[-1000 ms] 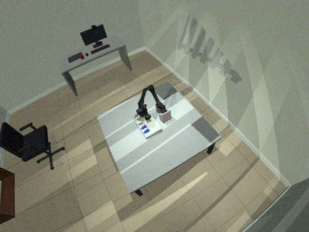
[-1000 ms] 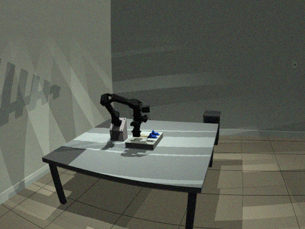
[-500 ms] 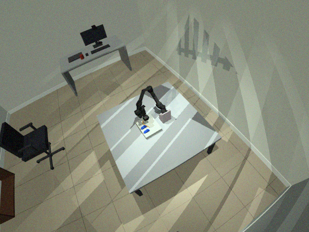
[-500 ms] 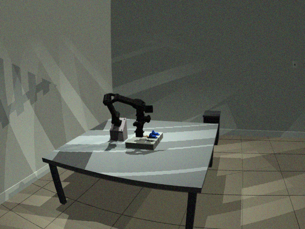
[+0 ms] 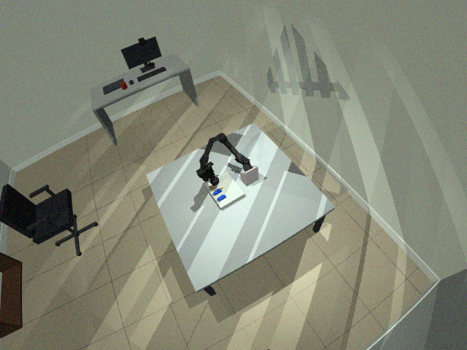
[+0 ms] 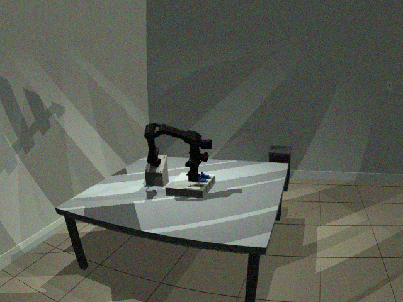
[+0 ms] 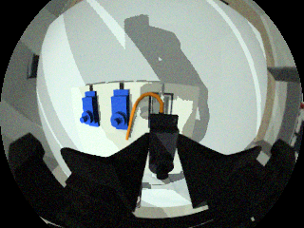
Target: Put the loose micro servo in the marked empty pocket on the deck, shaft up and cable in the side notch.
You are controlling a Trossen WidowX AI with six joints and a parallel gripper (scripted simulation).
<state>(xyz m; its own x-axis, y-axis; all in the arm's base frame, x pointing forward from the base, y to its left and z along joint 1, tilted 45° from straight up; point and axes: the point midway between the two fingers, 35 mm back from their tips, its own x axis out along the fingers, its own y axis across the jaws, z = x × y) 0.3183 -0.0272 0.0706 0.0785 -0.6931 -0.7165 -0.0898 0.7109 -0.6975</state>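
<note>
The white deck lies 100 mm below my gripper tip, 100 mm behind it and 60 mm to the left of it.
</note>
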